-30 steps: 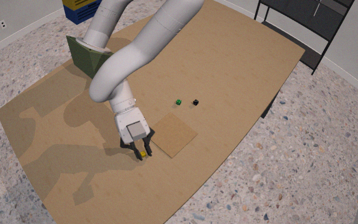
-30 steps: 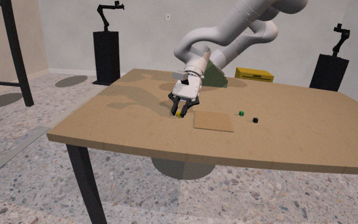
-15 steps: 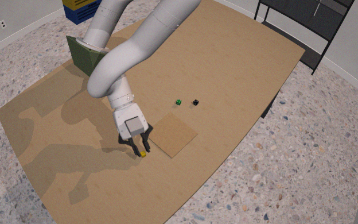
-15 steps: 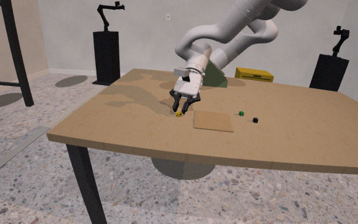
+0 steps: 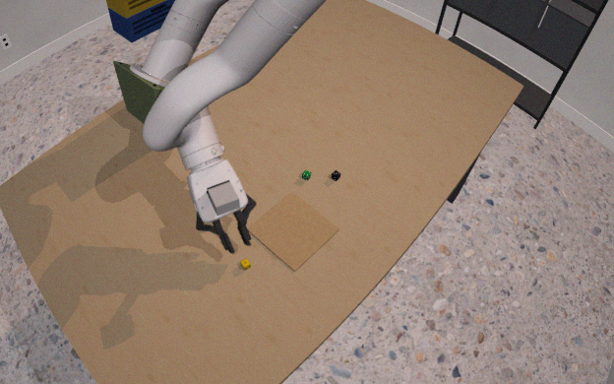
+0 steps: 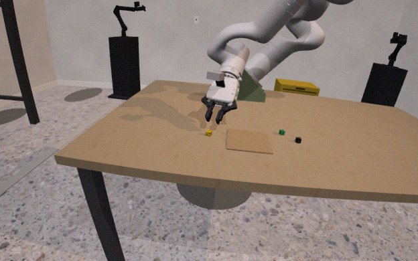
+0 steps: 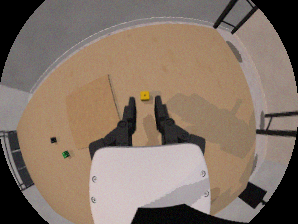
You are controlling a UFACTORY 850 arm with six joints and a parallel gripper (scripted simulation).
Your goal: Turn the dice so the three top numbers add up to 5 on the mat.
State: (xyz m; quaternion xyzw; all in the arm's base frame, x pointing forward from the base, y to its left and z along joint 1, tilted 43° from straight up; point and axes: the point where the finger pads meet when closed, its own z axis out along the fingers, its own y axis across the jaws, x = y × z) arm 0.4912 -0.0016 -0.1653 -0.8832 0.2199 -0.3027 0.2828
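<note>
Right now my hand is 50 mm above the yellow die, 30 mm short of it and 10 mm to the left of it. Round my hand: green die (240 mm to the left, 50 mm below, 50 mm behind); then tan mat (120 mm to the left, 60 mm below, 30 mm ahead); then black die (290 mm to the left, 50 mm below, 10 mm behind).
</note>
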